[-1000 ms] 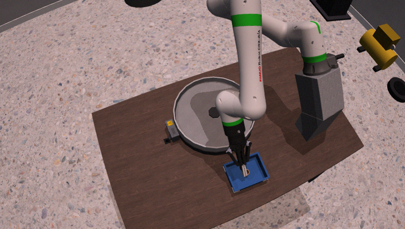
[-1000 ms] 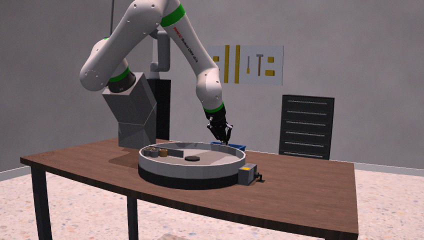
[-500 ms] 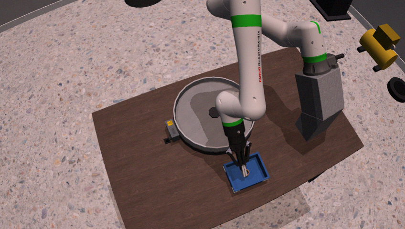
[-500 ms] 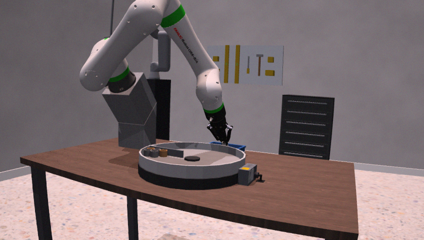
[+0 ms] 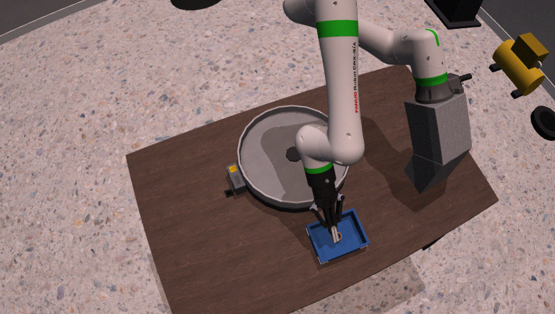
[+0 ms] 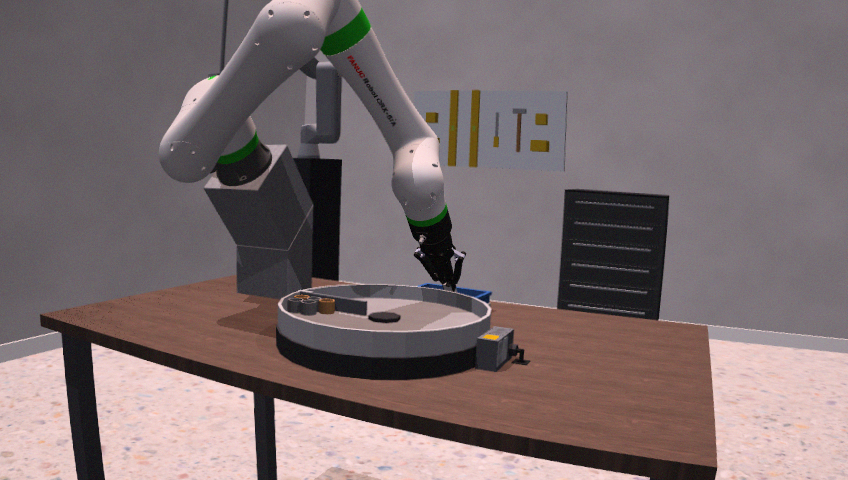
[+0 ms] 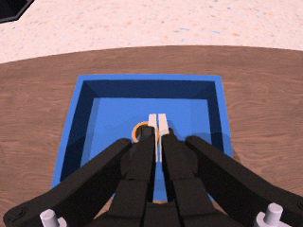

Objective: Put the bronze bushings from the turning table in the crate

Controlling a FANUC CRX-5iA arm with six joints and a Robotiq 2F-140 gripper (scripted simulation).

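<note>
Right now my hand is 30 mm above the crate, 20 mm past it and 10 mm to the right of it. Also, from my hand: turning table: 340 mm to the right, 50 mm ahead, 10 mm below.
</note>
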